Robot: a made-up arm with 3 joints. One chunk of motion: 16 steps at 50 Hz.
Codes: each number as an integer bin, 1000 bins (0 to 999) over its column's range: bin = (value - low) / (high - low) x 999, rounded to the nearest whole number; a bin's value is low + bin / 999 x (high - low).
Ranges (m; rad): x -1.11..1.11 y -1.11..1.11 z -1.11..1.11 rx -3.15..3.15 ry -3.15..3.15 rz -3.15..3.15
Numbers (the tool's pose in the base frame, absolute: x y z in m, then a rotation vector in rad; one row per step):
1: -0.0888 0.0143 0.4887 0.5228 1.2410 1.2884
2: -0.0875 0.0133 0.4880 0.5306 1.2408 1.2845
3: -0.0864 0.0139 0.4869 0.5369 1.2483 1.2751
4: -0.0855 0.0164 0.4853 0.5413 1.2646 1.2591
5: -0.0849 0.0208 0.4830 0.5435 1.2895 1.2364
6: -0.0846 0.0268 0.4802 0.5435 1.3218 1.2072
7: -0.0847 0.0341 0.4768 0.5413 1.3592 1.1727
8: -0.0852 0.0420 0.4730 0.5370 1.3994 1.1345
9: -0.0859 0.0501 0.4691 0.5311 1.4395 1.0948
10: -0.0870 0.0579 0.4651 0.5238 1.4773 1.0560
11: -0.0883 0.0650 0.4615 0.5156 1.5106 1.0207
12: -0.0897 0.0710 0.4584 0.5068 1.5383 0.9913
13: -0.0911 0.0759 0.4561 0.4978 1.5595 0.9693
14: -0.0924 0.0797 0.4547 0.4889 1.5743 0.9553
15: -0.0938 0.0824 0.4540 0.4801 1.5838 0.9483
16: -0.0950 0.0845 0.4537 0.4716 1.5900 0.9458
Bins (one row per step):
1: 460 506 719 582 696 704
2: 460 505 719 584 696 703
3: 461 506 719 585 697 702
4: 461 507 718 585 700 699
5: 461 509 717 586 704 696
6: 461 512 716 586 709 691
7: 461 515 714 585 715 685
8: 461 518 712 585 721 679
9: 461 522 711 584 728 673
10: 460 526 709 583 734 667
11: 460 529 707 581 739 661
12: 459 531 706 580 743 657
13: 459 534 705 578 747 653
14: 458 535 704 577 749 651
15: 457 537 704 576 751 650
16: 457 538 704 574 752 649

